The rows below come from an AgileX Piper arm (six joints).
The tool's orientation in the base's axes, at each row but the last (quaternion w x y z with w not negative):
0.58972, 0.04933, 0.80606, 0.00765
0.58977, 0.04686, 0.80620, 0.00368
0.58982, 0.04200, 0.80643, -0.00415
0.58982, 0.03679, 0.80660, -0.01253
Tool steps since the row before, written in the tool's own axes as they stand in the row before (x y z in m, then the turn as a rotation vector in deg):
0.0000, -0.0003, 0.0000, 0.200, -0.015, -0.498
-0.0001, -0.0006, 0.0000, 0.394, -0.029, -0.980
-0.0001, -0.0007, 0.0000, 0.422, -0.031, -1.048
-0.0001, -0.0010, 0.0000, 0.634, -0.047, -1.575
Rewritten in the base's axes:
0.0000, -0.0003, 0.0000, -0.535, 0.026, -0.039
0.0000, -0.0006, 0.0001, -1.053, 0.051, -0.078
0.0000, -0.0007, 0.0001, -1.126, 0.055, -0.084
0.0000, -0.0010, 0.0001, -1.692, 0.082, -0.126

